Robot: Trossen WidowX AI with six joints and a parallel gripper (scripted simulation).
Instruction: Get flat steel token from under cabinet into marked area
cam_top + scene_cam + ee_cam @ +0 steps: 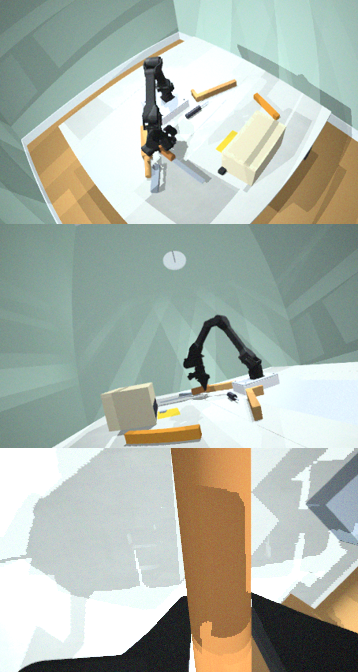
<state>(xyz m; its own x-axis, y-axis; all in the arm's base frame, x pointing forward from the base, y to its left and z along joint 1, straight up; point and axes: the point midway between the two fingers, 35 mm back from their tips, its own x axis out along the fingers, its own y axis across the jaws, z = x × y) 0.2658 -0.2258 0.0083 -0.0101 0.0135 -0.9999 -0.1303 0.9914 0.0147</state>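
Right now the orange paddle is 70 mm to the right of my gripper tip, 40 mm behind it and 10 mm below it. From my gripper tip the other things lie so: orange bar 620 mm to the left, 160 mm ahead, 10 mm below; then grey flat bar 120 mm to the right, 110 mm ahead, 20 mm below.
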